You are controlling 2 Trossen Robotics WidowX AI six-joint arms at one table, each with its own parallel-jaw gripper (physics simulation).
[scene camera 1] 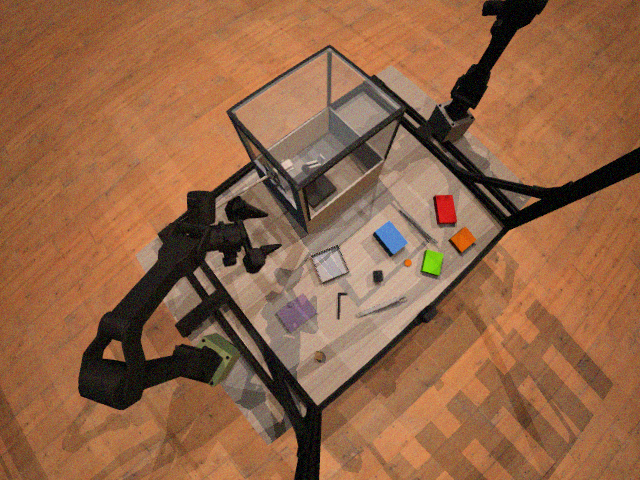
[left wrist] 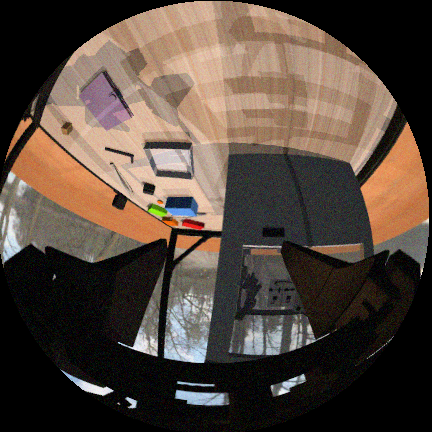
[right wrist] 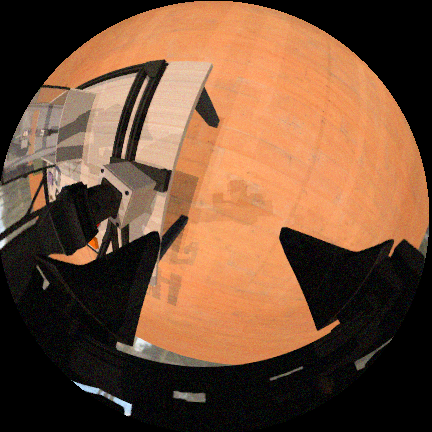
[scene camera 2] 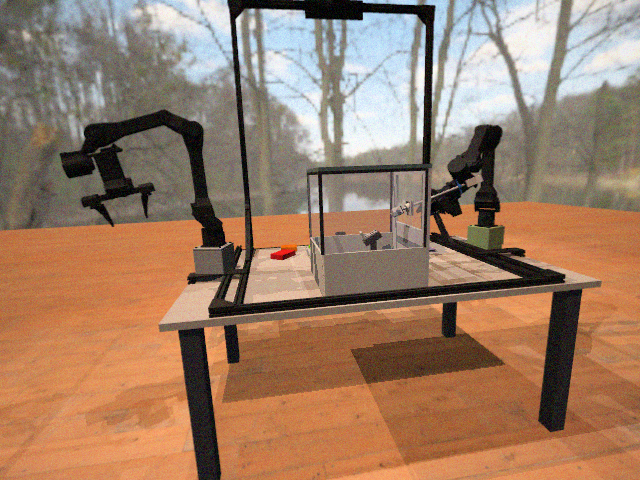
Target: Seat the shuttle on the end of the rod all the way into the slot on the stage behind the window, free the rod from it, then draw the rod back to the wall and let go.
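Seen in the pictures: left gripper, fingertip midpoint: (scene camera 1: 274,229) (left wrist: 226,246) (scene camera 2: 418,215); right gripper, fingertip midpoint: (left wrist: 250,272) (right wrist: 221,235) (scene camera 2: 130,222); left arm's base at its link origin: (scene camera 1: 207,361) (scene camera 2: 485,225); right arm's base at its link origin: (scene camera 1: 456,111) (right wrist: 108,197) (scene camera 2: 213,245).
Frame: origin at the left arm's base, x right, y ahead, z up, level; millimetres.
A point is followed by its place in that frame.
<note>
The thin pale rod (scene camera 1: 242,189) @(x -112, y 427, z 158 mm) (scene camera 2: 442,194) @(x -123, y 401, z 159 mm) slants through the dark wall of the glass-topped case. Its outer end has a blue band and a light handle. A pale piece, apparently the shuttle (scene camera 2: 400,209) @(x -85, y 542, z 120 mm), is at its inner end, above the small grey stage (scene camera 2: 371,237) and apart from it. The slot is too small to make out. My left gripper (scene camera 1: 273,229) @(x -13, y 393, z 82 mm) (left wrist: 226,246) @(x -13, y 393, z 82 mm) is open and empty outside the wall, beside the rod. The rod does not show in the left wrist view. My right gripper (scene camera 2: 129,221) @(x 258, y 1289, z 117 mm) (right wrist: 221,235) @(x 258, y 1289, z 117 mm) is open and empty, off the table's side.
The case's dark wall (left wrist: 295,195) @(x -67, y 496, z -8 mm) stands close ahead of the left fingers. On the table are a tray (scene camera 1: 330,279) @(x 166, y 374, z -79 mm), a purple block (scene camera 1: 296,313) @(x 131, y 232, z -88 mm), a blue block (scene camera 1: 390,238) @(x 264, y 569, z -56 mm), red (scene camera 1: 445,209) @(x 381, y 758, z -76 mm), orange (scene camera 1: 462,239) @(x 472, y 694, z -76 mm) and green (scene camera 1: 432,262) @(x 416, y 576, z -76 mm) blocks, and a hex key (scene camera 1: 339,305) @(x 230, y 319, z -90 mm).
</note>
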